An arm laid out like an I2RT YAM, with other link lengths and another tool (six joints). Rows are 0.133 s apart.
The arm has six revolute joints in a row. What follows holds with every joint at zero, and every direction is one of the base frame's.
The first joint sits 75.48 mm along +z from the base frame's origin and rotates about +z.
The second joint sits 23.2 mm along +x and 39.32 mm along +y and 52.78 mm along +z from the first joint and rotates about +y.
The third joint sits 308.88 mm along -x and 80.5 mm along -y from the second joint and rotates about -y.
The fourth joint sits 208.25 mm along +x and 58.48 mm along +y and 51 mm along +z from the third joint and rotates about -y.
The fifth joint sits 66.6 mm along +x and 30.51 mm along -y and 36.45 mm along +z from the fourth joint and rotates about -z.
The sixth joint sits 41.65 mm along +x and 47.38 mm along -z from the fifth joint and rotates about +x.
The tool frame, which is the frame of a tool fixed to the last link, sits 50 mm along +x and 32 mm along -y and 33 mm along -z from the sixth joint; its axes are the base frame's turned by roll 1.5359, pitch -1.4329 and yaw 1.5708 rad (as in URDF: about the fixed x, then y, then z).
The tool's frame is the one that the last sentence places.
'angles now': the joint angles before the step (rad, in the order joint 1, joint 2, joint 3, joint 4, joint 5, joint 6). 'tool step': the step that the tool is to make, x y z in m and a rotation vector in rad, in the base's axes. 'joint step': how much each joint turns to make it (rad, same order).
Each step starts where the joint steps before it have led.
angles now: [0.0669, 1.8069, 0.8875, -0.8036, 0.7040, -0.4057]
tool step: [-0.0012, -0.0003, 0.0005, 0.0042, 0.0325, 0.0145]
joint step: [-0.0005, 0.0000, -0.0006, -0.0182, -0.0039, -0.0207]
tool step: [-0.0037, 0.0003, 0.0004, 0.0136, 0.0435, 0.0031]
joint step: [-0.0001, 0.0002, 0.0003, -0.0374, -0.0156, -0.0081]
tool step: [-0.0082, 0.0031, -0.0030, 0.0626, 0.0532, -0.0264]
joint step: [0.0007, -0.0002, 0.0001, -0.0574, -0.0705, 0.0136]
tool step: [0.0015, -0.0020, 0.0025, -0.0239, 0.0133, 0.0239]
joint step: [-0.0018, -0.0001, -0.0001, -0.0012, 0.0289, -0.0232]
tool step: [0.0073, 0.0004, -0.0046, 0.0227, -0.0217, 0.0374]
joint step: [-0.0001, 0.0005, -0.0034, 0.0577, -0.0117, -0.0516]
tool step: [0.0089, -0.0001, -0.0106, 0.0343, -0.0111, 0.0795]
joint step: [-0.0027, 0.0031, -0.0299, 0.1086, -0.0187, -0.1068]
